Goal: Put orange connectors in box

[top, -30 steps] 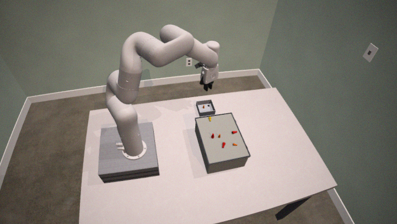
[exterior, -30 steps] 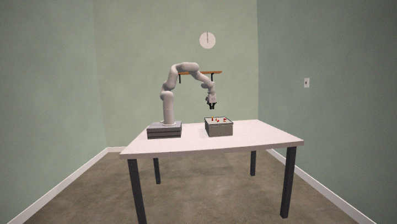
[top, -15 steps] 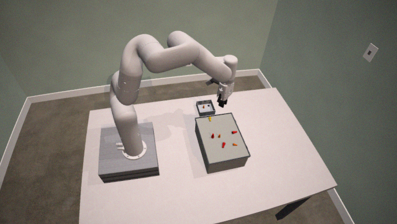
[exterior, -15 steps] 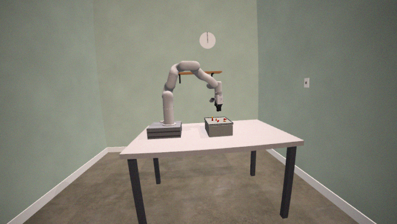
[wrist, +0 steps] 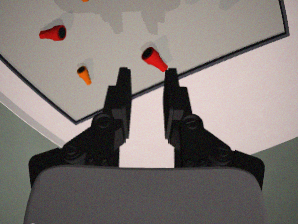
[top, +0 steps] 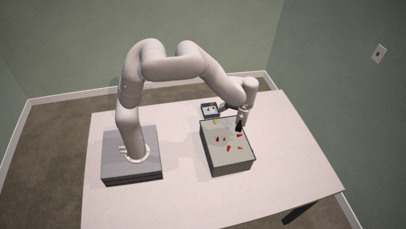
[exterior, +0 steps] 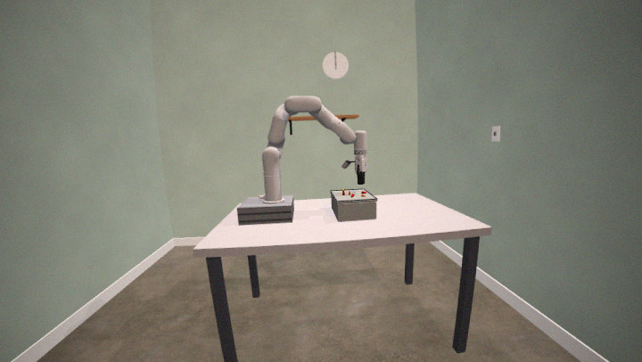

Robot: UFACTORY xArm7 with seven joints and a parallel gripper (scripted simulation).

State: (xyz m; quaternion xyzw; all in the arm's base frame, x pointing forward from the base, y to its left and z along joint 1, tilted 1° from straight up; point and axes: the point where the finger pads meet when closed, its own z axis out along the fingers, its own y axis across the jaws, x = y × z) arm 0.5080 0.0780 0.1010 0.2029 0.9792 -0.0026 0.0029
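My hand is 28 cm to the right of the junction box, 19 cm above it and 11 cm past it. Round my hand: yellow connector (11 cm behind, 10 cm to the left, 7 cm below); grey tool case (11 cm below, 6 cm behind, 2 cm to the right).
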